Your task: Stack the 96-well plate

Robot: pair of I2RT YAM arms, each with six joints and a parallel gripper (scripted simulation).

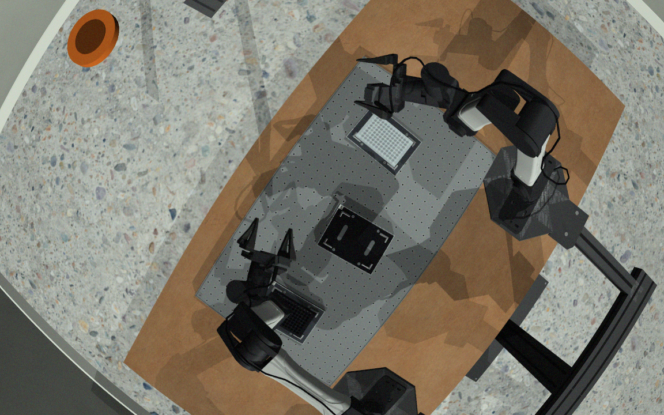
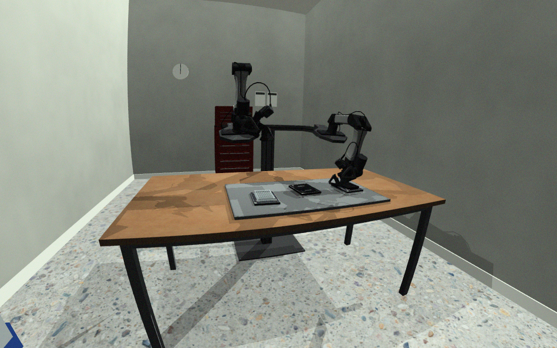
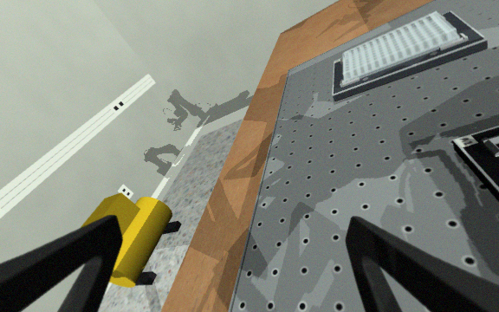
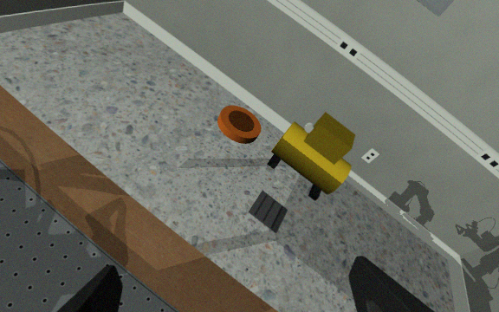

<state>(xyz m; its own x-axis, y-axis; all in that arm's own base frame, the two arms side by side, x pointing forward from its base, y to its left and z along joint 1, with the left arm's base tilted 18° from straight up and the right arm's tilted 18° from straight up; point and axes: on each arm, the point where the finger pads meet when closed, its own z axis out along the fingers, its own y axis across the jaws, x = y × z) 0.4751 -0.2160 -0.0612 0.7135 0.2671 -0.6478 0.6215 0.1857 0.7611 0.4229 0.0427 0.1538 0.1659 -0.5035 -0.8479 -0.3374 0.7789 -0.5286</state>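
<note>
Now: right hand 120 mm past the clear 96-well plate, 40 mm to the right of it and 310 mm above it. Also, from my right hand: A1 label 50 mm behind, 20 mm to the right, 310 mm below; then black nest 200 mm behind, 290 mm to the left, 320 mm below; then black 96-well plate 170 mm behind, 560 mm to the left, 300 mm below.
</note>
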